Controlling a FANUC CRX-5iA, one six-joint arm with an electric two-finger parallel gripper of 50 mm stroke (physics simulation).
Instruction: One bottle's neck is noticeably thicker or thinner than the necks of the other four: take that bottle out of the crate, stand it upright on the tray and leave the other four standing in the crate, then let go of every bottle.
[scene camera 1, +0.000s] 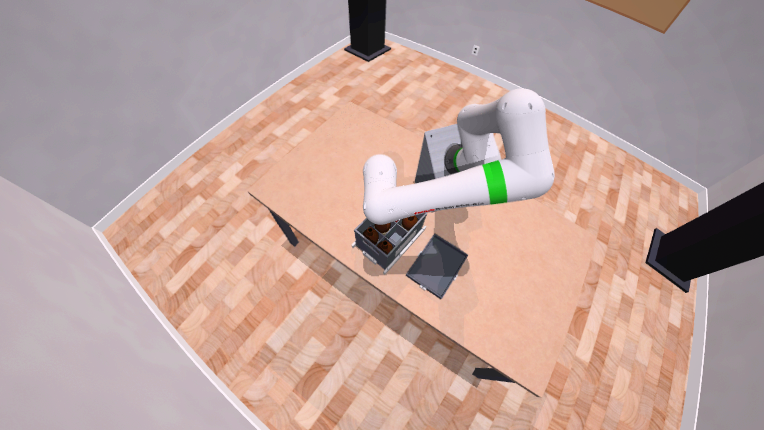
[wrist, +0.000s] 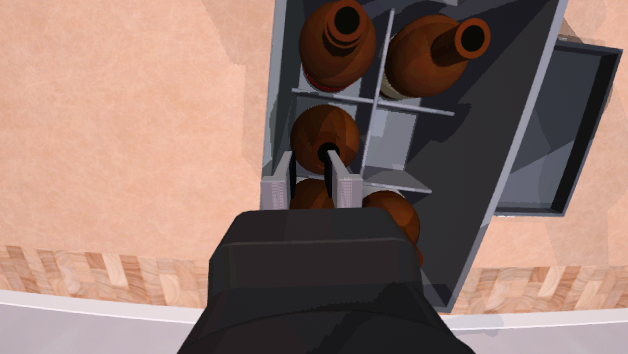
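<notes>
The dark crate holds five brown bottles. In the wrist view, one bottle stands top left, one top right, one middle left, one lower left and one lower right. My gripper is above the left column, between the middle and lower bottles. Its fingers are partly apart with no neck visible between them. The right fingertip overlaps the middle bottle's mouth. The lower bottles' mouths are hidden by my gripper. The dark tray beside the crate holds no bottle.
Thin dividers split the crate into compartments. The middle right compartment is empty. The crate stands on the wooden table near its front edge. The white arm reaches over the crate and hides part of it in the scene view.
</notes>
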